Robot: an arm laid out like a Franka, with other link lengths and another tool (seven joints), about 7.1 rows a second.
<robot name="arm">
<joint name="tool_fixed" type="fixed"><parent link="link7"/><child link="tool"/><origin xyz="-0.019 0.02 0.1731" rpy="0.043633 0 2.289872"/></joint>
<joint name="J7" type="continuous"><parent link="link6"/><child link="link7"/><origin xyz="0 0.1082 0" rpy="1.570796 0 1.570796"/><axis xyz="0 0 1"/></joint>
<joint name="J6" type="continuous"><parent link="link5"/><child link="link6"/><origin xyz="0 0 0" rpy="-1.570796 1.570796 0"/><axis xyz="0 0 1"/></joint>
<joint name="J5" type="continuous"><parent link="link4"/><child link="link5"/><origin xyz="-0.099 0.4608 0" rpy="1.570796 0 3.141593"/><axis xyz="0 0 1"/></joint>
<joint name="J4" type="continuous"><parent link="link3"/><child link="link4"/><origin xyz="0 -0.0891 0" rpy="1.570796 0 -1.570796"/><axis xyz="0 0 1"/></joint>
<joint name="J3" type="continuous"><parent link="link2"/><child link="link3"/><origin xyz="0 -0.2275 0" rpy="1.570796 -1.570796 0"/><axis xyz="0 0 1"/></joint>
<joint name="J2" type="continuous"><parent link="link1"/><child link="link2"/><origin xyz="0 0 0" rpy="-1.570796 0 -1.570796"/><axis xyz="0 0 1"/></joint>
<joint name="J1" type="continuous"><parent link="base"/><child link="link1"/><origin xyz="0 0 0.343" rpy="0 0 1.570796"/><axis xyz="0 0 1"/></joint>
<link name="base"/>
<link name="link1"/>
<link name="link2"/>
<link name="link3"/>
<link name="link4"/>
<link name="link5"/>
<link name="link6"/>
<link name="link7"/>
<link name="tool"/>
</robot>
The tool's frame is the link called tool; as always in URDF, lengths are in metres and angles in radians. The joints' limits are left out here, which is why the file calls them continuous.
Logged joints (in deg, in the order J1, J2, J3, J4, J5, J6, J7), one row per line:
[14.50, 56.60, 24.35, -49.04, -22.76, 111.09, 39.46]
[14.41, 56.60, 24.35, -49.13, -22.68, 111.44, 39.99]
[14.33, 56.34, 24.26, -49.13, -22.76, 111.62, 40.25]
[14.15, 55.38, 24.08, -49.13, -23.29, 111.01, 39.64]
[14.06, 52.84, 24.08, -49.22, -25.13, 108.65, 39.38]
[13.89, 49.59, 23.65, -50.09, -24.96, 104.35, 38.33]
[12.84, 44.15, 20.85, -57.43, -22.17, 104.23, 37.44]
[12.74, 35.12, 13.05, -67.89, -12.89, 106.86, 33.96]
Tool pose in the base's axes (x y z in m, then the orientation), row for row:
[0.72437, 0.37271, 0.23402, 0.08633, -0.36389, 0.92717, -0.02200]
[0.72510, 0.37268, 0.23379, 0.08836, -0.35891, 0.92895, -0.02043]
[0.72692, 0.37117, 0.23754, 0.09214, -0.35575, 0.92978, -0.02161]
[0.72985, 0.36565, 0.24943, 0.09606, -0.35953, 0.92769, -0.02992]
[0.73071, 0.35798, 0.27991, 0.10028, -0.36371, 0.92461, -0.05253]
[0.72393, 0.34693, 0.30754, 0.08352, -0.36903, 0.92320, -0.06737]
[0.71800, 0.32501, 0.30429, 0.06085, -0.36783, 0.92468, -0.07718]
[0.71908, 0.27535, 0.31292, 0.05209, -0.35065, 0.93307, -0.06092]
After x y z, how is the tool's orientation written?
As a quaternion, w x y z.
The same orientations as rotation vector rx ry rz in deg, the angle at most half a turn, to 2 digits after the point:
[-62.13, 158.30, -3.76]
[-61.20, 158.41, -3.48]
[-60.53, 158.20, -3.68]
[-61.03, 157.49, -5.08]
[-61.59, 156.58, -8.90]
[-63.11, 157.88, -11.52]
[-63.76, 160.29, -13.38]
[-61.11, 162.60, -10.62]

